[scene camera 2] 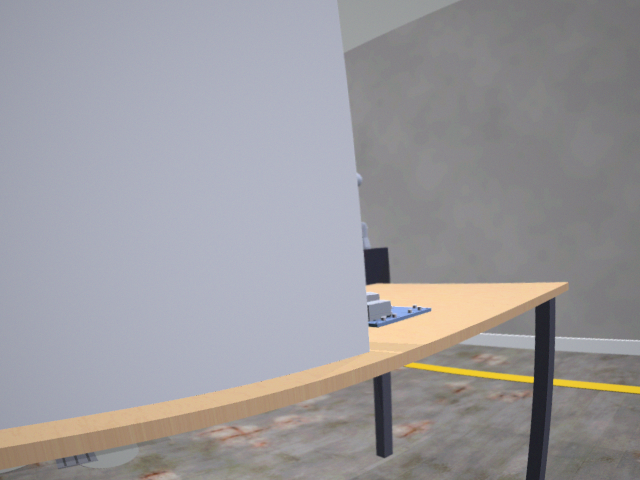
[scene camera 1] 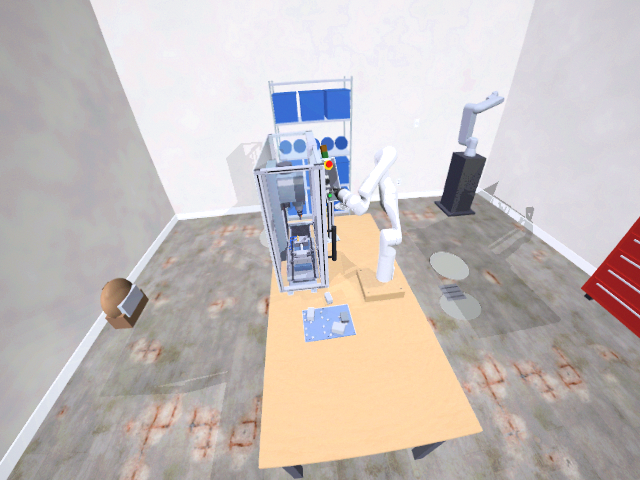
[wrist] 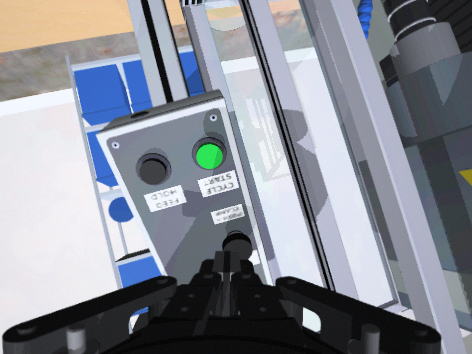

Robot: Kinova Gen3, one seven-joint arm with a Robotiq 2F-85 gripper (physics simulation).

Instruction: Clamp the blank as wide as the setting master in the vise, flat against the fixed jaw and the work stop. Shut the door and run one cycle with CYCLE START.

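Frame: origin at the arm's base, x down, y back, z left, level; millimetres.
Seen in the pictures: gripper, fingertip midpoint: [scene camera 1: 333,188] [wrist: 227,267]; arm's base, origin of the base link: [scene camera 1: 383,276].
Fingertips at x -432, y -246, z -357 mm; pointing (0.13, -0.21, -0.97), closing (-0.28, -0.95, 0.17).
Note:
Pixels of each thing's top centre, then the offset from my fingertips to it. "*": a spot on its surface instead. Level surfaces: height alone.
- control panel, surface spot: [wrist: 182,232] * dx +22, dy +19, dz -119 mm
- black knob, middle of its top: [wrist: 241,263] dx -21, dy -26, dz -105 mm
- green CYCLE START button, middle of its top: [wrist: 213,168] [scene camera 1: 329,193] dx +69, dy -19, dz -75 mm
- door handle, surface spot: [scene camera 1: 334,242] * dx +220, dy -35, dz +250 mm
- table, its level: dx +482 mm
- small block, middle of its top: [scene camera 1: 328,296] dx +446, dy -99, dz +445 mm
- red emergency stop, middle of its top: [scene camera 1: 328,160] dx -120, dy -10, dz -173 mm
My gripper [scene camera 1: 337,193] [wrist: 227,267] is shut and empty at the control panel [scene camera 1: 333,178] [wrist: 182,232]. In the wrist view its tips overlap the lower edge of the black knob [wrist: 237,244] under the clamp label; contact cannot be told. The green CYCLE START button [scene camera 1: 329,195] [wrist: 209,156] and black FEED HOLD button [wrist: 152,171] lie beyond the tips. The vise area [scene camera 1: 301,250] is inside the machine enclosure [scene camera 1: 324,232]; whether a blank is seated is too small to tell. The door handle [scene camera 1: 334,242] is upright on the enclosure's right side; I cannot tell whether the door is fully shut.
A blue board [scene camera 1: 317,331] [scene camera 2: 404,314] on the table [scene camera 1: 361,392] [scene camera 2: 480,304] carries grey blocks [scene camera 1: 338,328] [scene camera 2: 379,310]. Another small block [scene camera 1: 328,297] lies between board and enclosure. A red emergency stop [scene camera 1: 328,164] tops the panel. A spindle [wrist: 425,47] shows behind the enclosure frame.

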